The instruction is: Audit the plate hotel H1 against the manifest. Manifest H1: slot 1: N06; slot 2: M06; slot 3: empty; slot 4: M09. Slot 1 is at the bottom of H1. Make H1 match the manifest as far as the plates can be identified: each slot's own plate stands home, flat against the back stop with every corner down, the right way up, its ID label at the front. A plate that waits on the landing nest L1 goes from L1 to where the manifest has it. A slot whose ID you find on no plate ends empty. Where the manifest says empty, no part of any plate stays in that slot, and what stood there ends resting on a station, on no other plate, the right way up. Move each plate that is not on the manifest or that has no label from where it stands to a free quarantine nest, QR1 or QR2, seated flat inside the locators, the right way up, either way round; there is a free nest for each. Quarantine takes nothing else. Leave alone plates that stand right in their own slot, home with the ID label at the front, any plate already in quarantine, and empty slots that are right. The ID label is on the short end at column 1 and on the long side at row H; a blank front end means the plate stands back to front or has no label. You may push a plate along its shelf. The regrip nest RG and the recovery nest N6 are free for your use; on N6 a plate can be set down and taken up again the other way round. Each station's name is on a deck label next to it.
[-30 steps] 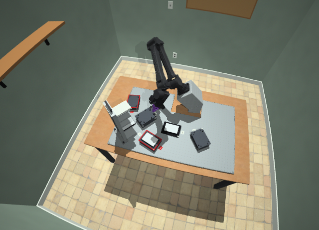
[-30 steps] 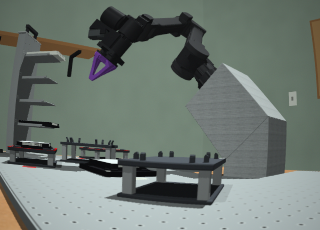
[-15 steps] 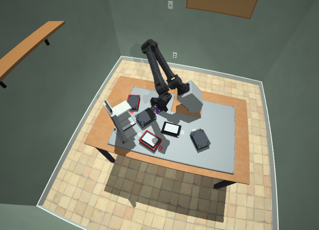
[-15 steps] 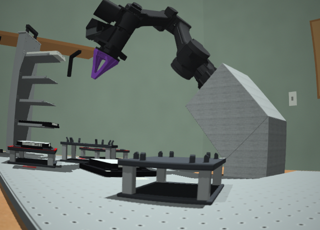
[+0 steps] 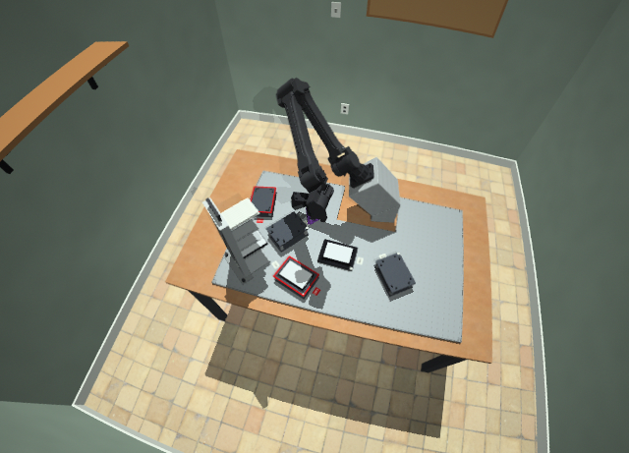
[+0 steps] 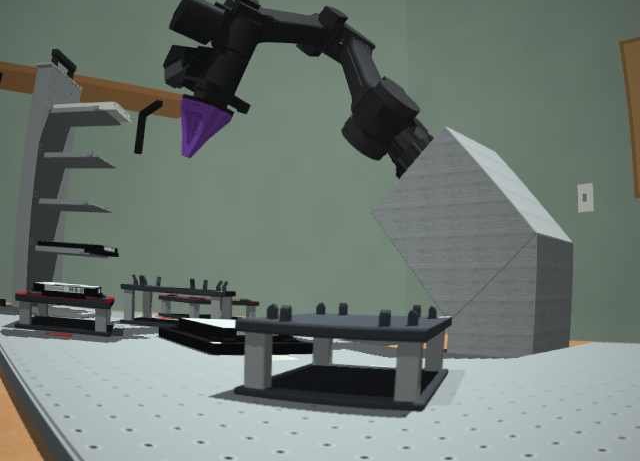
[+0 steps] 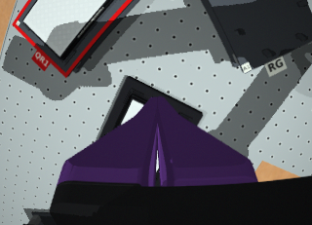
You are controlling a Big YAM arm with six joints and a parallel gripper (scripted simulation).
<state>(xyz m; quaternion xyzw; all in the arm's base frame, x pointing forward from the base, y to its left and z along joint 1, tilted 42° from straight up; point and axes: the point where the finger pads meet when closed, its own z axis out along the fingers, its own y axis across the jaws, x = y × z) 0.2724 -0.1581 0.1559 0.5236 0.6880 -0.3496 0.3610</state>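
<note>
The flat black nest lies 10 mm ahead of my hand, 130 mm to the left of it and 240 mm below it. Round my hand: white well plate (40 mm ahead, 260 mm to the right, 100 mm above); then regrip nest (80 mm behind, 120 mm to the right, 190 mm below); then RG deck label (150 mm behind, 40 mm to the right, 250 mm below).
</note>
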